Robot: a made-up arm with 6 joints. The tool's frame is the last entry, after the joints.
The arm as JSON. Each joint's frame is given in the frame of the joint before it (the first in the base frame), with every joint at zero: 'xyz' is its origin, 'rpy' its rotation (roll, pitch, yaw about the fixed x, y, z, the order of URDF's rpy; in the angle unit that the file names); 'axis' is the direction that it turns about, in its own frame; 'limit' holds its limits. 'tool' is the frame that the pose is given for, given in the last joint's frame.
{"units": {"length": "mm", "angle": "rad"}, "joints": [
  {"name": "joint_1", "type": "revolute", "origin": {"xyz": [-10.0, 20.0, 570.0], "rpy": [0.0, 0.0, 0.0]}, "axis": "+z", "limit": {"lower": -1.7, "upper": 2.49}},
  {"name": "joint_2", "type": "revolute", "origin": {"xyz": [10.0, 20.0, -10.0], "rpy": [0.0, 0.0, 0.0]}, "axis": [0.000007, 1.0, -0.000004], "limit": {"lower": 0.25, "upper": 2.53}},
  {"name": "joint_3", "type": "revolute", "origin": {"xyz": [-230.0, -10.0, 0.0], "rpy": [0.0, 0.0, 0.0]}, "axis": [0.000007, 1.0, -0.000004], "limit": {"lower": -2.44, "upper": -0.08}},
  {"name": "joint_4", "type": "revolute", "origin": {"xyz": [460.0, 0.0, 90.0], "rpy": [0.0, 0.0, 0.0]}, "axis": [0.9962, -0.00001, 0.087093], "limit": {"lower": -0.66, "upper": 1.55}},
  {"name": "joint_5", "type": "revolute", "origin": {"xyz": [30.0, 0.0, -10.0], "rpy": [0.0, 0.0, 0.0]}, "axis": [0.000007, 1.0, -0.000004], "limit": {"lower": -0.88, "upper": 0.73}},
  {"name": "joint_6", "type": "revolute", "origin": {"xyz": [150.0, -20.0, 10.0], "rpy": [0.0, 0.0, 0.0]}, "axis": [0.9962, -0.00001, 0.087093], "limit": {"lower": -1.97, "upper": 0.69}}
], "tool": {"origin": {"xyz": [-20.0, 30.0, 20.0], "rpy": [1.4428, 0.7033, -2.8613]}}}
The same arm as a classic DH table. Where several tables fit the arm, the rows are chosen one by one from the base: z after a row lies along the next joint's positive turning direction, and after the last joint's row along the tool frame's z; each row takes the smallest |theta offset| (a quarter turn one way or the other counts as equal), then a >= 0, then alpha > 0; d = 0 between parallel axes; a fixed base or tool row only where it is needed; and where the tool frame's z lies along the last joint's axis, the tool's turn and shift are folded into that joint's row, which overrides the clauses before.
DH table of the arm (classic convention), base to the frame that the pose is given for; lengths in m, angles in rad. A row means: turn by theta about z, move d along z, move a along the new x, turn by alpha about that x. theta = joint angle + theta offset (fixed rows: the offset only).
base (fixed): d 0; theta0 -1.1071; a -0.0224; alpha 0
joint_1: d 0.56; theta0 1.1071; a 0.01; alpha -1.5708
joint_2: d 0; theta0 0; a -0.23; alpha 0
joint_3: d 0.01; theta0 1.4836; a -0.0496; alpha 1.5708
joint_4: d 0.4951; theta0 0; a 0.0126; alpha -1.5708
joint_5: d -0.02; theta0 0; a 0.0031; alpha 1.5708
joint_6: d 0.1441; theta0 0.1365; a -0.0174; alpha -1.9218
tool (fixed): d 0.0348; theta0 0.9928; a 0; alpha 0
Joint limits (rad, base to tool): -1.7..2.49 0.25..2.53 -2.44..-0.08 -0.66..1.55 -0.88..0.73 -1.97..0.69

